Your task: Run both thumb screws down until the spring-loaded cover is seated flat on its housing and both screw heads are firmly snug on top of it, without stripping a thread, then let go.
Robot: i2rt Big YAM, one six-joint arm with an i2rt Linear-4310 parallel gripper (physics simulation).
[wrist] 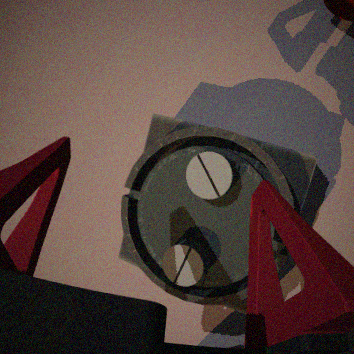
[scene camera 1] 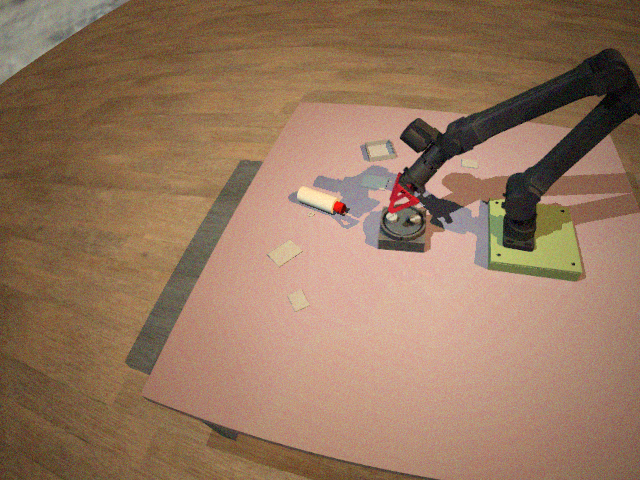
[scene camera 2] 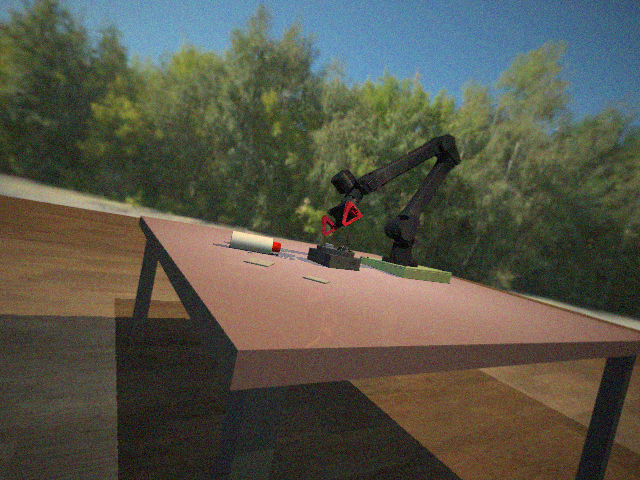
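Seen in the pictures: gripper, between the fingertips: [wrist: 166,167] [scene camera 1: 390,206] [scene camera 2: 333,230]; arm's base, origin of its link: [scene camera 1: 518,233] [scene camera 2: 399,263].
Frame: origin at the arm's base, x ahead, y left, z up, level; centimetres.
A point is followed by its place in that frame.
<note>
The dark square housing [scene camera 1: 402,245] @[x 31.1, y 10.6, z -1.1 cm] [scene camera 2: 338,260] @[x 34.5, y 11.0, z -0.9 cm] [wrist: 161,129] @[x 36.7, y 10.2, z 0.5 cm] stands on the pink table. Its round grey-green cover [wrist: 160,205] @[x 31.7, y 7.5, z 1.8 cm] lies inside a dark ring. One pale slotted screw head [wrist: 209,175] @[x 35.4, y 4.7, z 3.1 cm] is near the cover's upper edge in the wrist view, its shadow close beside it. The other screw head [wrist: 183,265] @[x 29.1, y 3.9, z 3.1 cm] is near the lower edge, partly shaded, with a round shadow farther from it. Both appear raised; whether the cover is flat I cannot tell. My red-fingered gripper [scene camera 1: 403,205] [scene camera 2: 335,230] @[x 35.5, y 5.8, z 7.8 cm] [wrist: 166,167] @[x 35.5, y 5.8, z 7.8 cm] is open and empty above the housing; its right finger overlaps the cover's right side in the wrist view.
A cream bottle with a red cap [scene camera 1: 316,199] @[x 58.7, y 0.8, z 0.9 cm] [scene camera 2: 251,241] @[x 59.8, y 1.4, z -0.4 cm] lies left of the housing. A small tray [scene camera 1: 381,159] @[x 45.5, y -26.4, z -3.0 cm] is behind it. Flat cards [scene camera 1: 284,253] @[x 62.1, y 19.2, z -3.2 cm] [scene camera 1: 298,300] @[x 52.8, y 32.5, z -3.2 cm] lie front left. The arm's green base plate [scene camera 1: 535,269] @[x -5.2, y 10.8, z -0.6 cm] [scene camera 2: 408,271] @[x 5.5, y 11.4, z -1.0 cm] is to the right.
</note>
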